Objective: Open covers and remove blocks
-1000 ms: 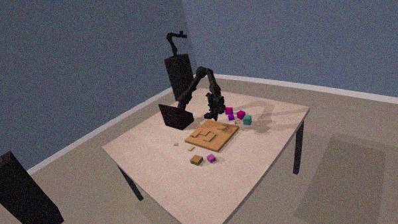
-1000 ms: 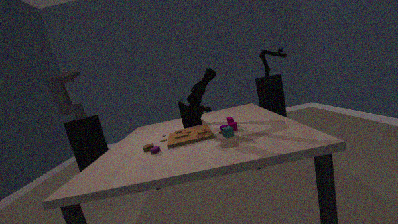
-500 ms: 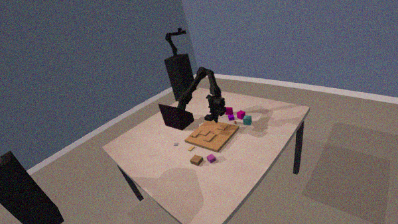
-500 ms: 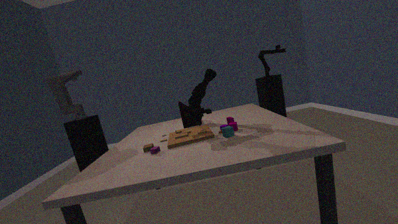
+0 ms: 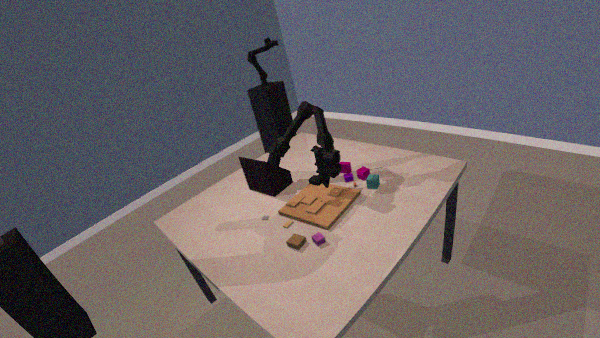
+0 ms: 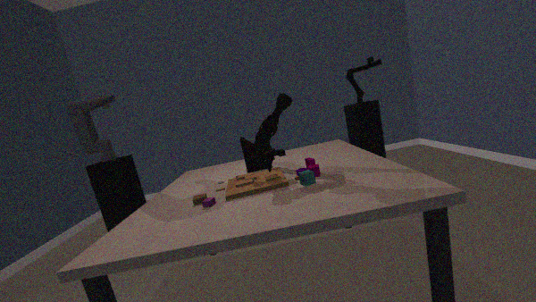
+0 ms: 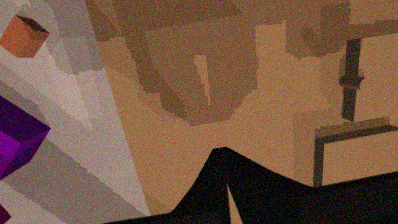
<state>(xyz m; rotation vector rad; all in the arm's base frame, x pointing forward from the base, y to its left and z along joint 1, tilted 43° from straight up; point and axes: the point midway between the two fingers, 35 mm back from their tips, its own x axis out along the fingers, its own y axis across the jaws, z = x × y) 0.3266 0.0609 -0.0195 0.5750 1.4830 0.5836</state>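
Right now my gripper tip is 120 mm to the right of the small orange block, 90 mm short of it and 40 mm above it. Round my gripper tip: magenta block: 210 mm to the left, 100 mm ahead, 20 mm below; tiny grey block: 280 mm to the right, 190 mm behind, 40 mm below; teal block: 180 mm ahead, 150 mm to the left, 20 mm below.
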